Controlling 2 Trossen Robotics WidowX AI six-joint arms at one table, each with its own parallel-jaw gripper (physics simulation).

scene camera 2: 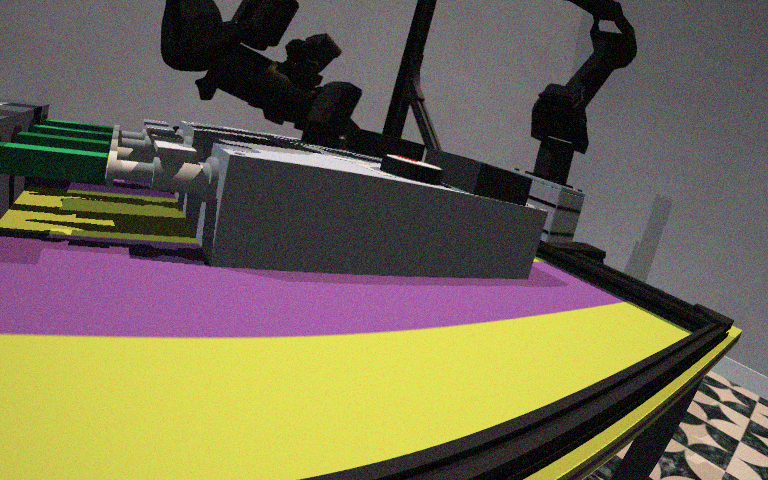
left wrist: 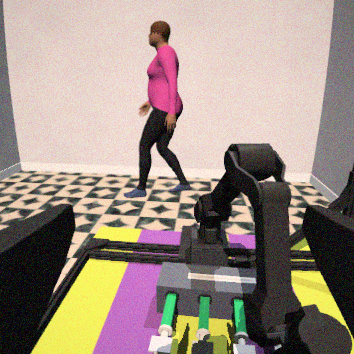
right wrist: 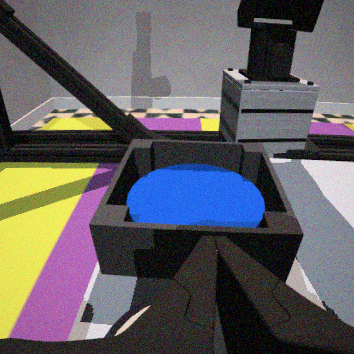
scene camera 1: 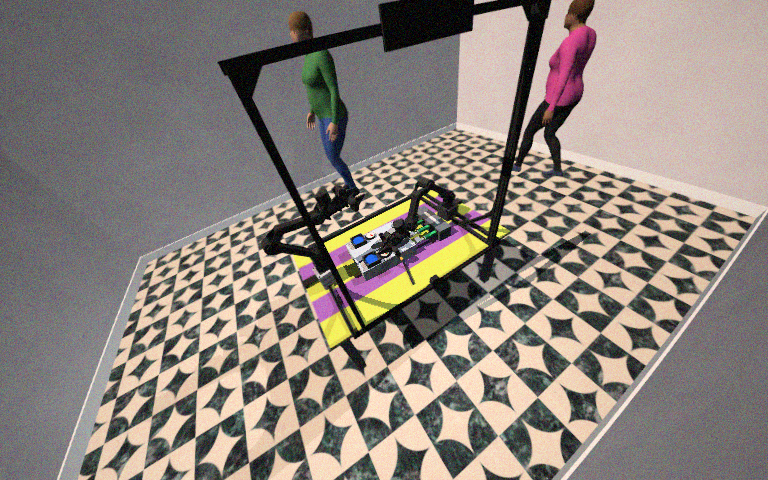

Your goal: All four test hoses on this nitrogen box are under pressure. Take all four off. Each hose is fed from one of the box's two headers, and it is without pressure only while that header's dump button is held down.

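Seen in the pictures: left gripper, fingertip midpoint: [left wrist: 190,216] [scene camera 1: 360,191]; right gripper, fingertip midpoint: [scene camera 2: 357,131] [right wrist: 211,246] [scene camera 1: 377,253]; left arm's base at its link origin: [scene camera 2: 549,181] [right wrist: 267,76] [scene camera 1: 322,268]; right arm's base at its link origin: [left wrist: 208,237] [scene camera 1: 447,205].
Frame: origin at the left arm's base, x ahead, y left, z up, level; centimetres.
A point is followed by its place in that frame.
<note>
The nitrogen box [scene camera 1: 380,270] {x 25.7, y -17.9, z -8.7 cm} [scene camera 2: 362,226] {x 43.0, y 7.8, z -7.2 cm} carries two blue dump buttons [scene camera 1: 358,240] {x 27.4, y 5.6, z -1.5 cm} [scene camera 1: 371,258] {x 24.7, y -12.7, z -1.5 cm} [right wrist: 195,197] {x 24.5, y -13.2, z -1.5 cm} in black square collars. Green hoses [scene camera 2: 56,161] {x 66.6, y 1.6, z -5.4 cm} [left wrist: 170,307] {x 67.1, y 0.2, z -4.7 cm} run from its white fittings; three show in the left wrist view, and the arm hides that side's remainder. My right gripper [scene camera 1: 384,247] {x 29.0, y -13.2, z -0.6 cm} [right wrist: 211,246] {x 29.0, y -13.2, z -0.6 cm} is shut and empty, its tips at the hose-side wall of the collar nearer scene camera 1. That blue disc shows inside the collar; contact with it cannot be seen. My left gripper [scene camera 1: 355,199] {x 35.0, y -0.1, z 32.7 cm} is open and empty, high above the table's back left.
A grey block [scene camera 1: 441,229] {x 69.9, y -23.5, z -3.1 cm} [left wrist: 172,282] {x 72.7, y -0.2, z -3.2 cm} stands at the hoses' far ends. A round gauge [scene camera 2: 411,168] {x 37.8, y 6.3, z -2.2 cm} sits beside the other button. The black frame [scene camera 1: 277,155] {x 0.0, y -40.3, z 75.8 cm} rises over the striped table. The right forearm [left wrist: 274,235] {x 57.0, y -13.6, z 18.2 cm} crosses above the hose area. Two people stand beyond the table.
</note>
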